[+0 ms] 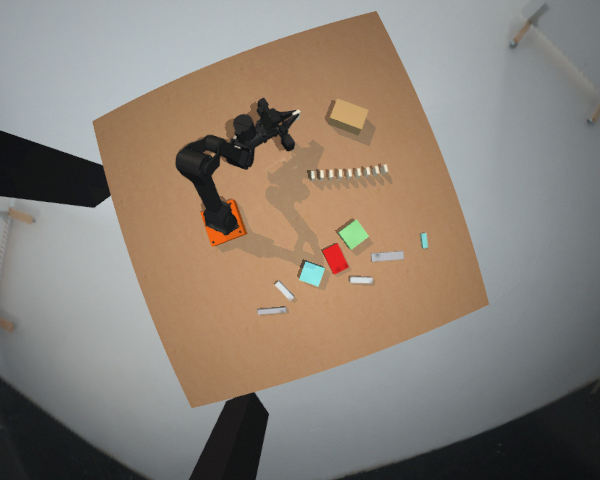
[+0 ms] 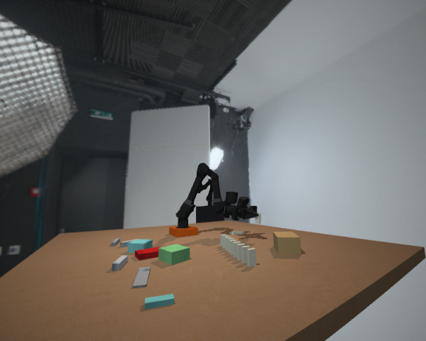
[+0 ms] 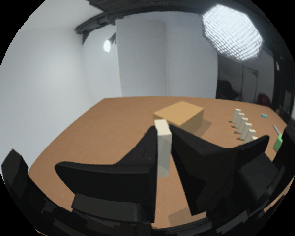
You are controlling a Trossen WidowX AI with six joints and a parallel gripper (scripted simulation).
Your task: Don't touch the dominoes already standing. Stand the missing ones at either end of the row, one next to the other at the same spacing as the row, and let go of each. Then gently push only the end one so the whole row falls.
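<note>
The tan box is 17 cm ahead of my gripper tip, 9 cm below it and 6 cm to the right of it. Also, from my gripper tip: green block 45 cm to the right, 10 cm below, 3 cm behind; then red block 49 cm to the right, 12 cm behind, 11 cm below; then cream tile 21 cm behind, 12 cm below, 6 cm to the left.
</note>
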